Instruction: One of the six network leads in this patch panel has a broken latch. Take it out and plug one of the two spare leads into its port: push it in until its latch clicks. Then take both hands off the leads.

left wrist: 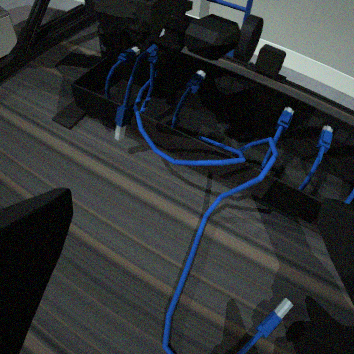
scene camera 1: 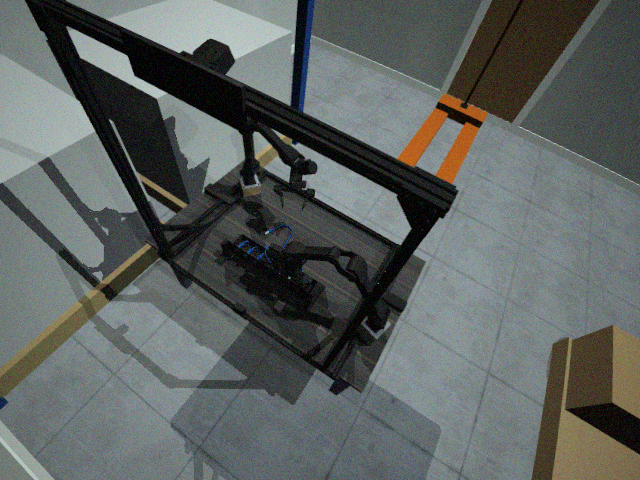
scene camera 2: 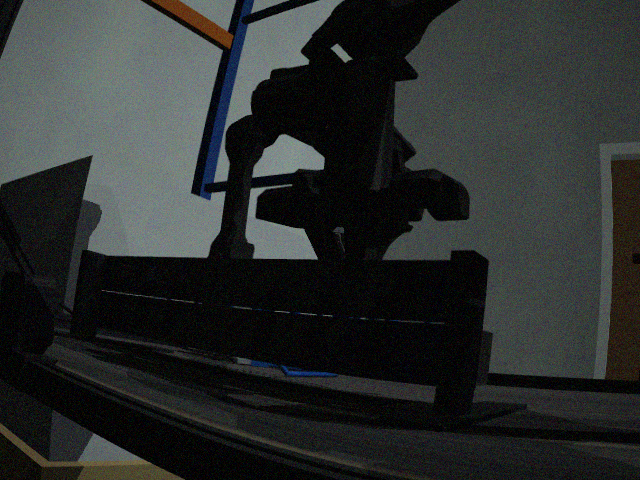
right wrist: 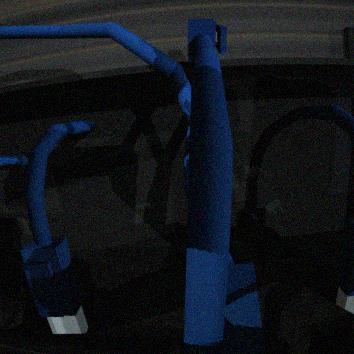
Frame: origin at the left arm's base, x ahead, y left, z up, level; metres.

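Seen in the pictures: left gripper, fingertip midpoint: (left wrist: 200, 206) (scene camera 1: 292, 209); right gripper, fingertip midpoint: (left wrist: 157, 76) (scene camera 1: 291, 279) (scene camera 2: 347, 307); left arm's base at its link origin: (scene camera 1: 249, 180); right arm's base at its link origin: (scene camera 1: 375, 322).
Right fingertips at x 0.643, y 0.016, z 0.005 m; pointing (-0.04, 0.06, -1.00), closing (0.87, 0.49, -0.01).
Note:
Offsets run from my right fingertips to a thing's middle. "spot": to the spot under its first point.
The black patch panel (scene camera 1: 294, 286) (scene camera 2: 366, 295) (left wrist: 95, 105) stands on the dark wooden table and holds several blue network leads. My right gripper (scene camera 1: 269, 253) (left wrist: 157, 76) is over the panel's far end, shut on a blue lead (right wrist: 208, 175) (left wrist: 152, 57) that stands upright at the port row; I cannot tell how deep it sits. Plugged leads @(0.019 m up, 0.038 m back, 0.042 m right) (left wrist: 194, 81) @(0.019 m up, 0.139 m back, 0.113 m right) (left wrist: 284, 118) @(0.019 m up, 0.182 m back, 0.144 m right) (left wrist: 324, 135) stand along the panel. Another plug @(spot: 0.020 m down, 0.049 m back, 0.069 m left) (left wrist: 120, 123) hangs over the front wall. A loose lead's plug @(0.063 m down, 0.324 m back, 0.002 m right) (left wrist: 272, 317) lies on the table near me. My left gripper (scene camera 1: 293, 202) is open and empty, raised behind the panel.
A black gantry frame (scene camera 1: 347, 143) spans the table. The loose lead's cable @(spot: 0.068 m down, 0.210 m back, 0.035 m left) (left wrist: 197, 239) (scene camera 1: 288, 235) snakes across the boards in front of the panel. A neighbouring plug @(spot: 0.016 m up, 0.042 m back, 0.030 m right) (right wrist: 57, 281) hangs to the left of the held lead in the right wrist view.

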